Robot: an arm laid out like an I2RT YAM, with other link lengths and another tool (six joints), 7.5 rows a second.
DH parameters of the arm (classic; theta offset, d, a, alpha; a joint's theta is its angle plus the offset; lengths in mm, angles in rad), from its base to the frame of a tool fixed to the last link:
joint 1: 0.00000 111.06 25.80 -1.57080
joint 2: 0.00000 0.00 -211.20 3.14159
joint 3: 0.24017 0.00 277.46 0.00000
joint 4: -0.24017 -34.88 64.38 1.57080
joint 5: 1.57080 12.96 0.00 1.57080
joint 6: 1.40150 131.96 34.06 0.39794
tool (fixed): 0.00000 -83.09 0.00 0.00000
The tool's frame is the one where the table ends.
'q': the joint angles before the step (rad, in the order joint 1, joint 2, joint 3, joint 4, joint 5, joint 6). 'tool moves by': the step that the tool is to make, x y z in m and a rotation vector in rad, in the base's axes. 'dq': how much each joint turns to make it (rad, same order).
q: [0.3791, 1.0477, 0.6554, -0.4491, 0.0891, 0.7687]
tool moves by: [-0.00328, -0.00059, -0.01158, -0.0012, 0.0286, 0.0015]
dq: [0.0006, 0.0094, -0.0316, 0.0135, -0.0077, 0.0056]
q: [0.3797, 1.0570, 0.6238, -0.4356, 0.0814, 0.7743]
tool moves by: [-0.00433, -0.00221, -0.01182, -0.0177, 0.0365, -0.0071]
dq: [-0.0004, 0.0081, -0.0291, -0.0036, 0.0065, 0.0034]
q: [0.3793, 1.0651, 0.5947, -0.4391, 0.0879, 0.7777]
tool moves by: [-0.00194, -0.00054, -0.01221, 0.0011, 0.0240, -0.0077]
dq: [-0.0004, 0.0196, -0.0300, 0.0267, -0.0035, 0.0119]
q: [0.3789, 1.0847, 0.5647, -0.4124, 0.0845, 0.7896]
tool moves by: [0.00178, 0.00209, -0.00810, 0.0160, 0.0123, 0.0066]
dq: [0.0004, 0.0381, -0.0081, 0.0401, -0.0193, 0.0065]
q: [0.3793, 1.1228, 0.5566, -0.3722, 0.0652, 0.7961]
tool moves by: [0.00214, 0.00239, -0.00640, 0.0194, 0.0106, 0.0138]
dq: [-0.0003, 0.0396, -0.0013, 0.0381, -0.0261, 0.0015]
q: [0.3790, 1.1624, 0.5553, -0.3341, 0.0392, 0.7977]
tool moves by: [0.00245, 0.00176, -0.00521, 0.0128, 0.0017, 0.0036]
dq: [0.0000, 0.0316, -0.0014, 0.0360, -0.0122, 0.0045]
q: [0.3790, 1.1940, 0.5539, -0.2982, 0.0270, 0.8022]
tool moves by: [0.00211, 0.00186, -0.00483, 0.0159, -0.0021, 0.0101]
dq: [-0.0001, 0.0294, -0.0024, 0.0397, -0.0173, 0.0001]
